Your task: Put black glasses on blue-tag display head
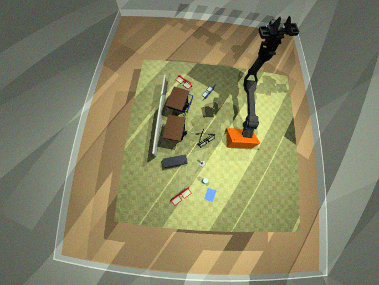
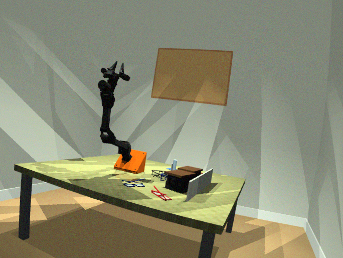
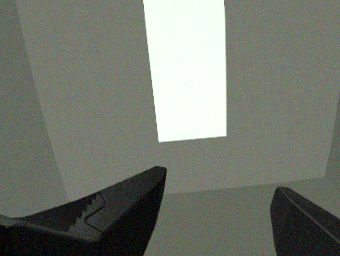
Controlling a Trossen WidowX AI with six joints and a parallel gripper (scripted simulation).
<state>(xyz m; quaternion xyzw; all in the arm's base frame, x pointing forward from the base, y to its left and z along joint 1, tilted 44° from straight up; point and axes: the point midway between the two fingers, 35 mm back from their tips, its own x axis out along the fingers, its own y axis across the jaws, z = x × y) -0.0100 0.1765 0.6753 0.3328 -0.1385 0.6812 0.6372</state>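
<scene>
The white post lies 21 cm ahead of my gripper tip, 56 cm to the left of it and 71 cm below it. From my gripper tip the other things lie so: black case: 40 cm ahead, 57 cm to the left, 71 cm below; white panel: 56 cm ahead, 27 cm to the left, 68 cm below; blue card: 13 cm ahead, 76 cm to the left, 73 cm below.
</scene>
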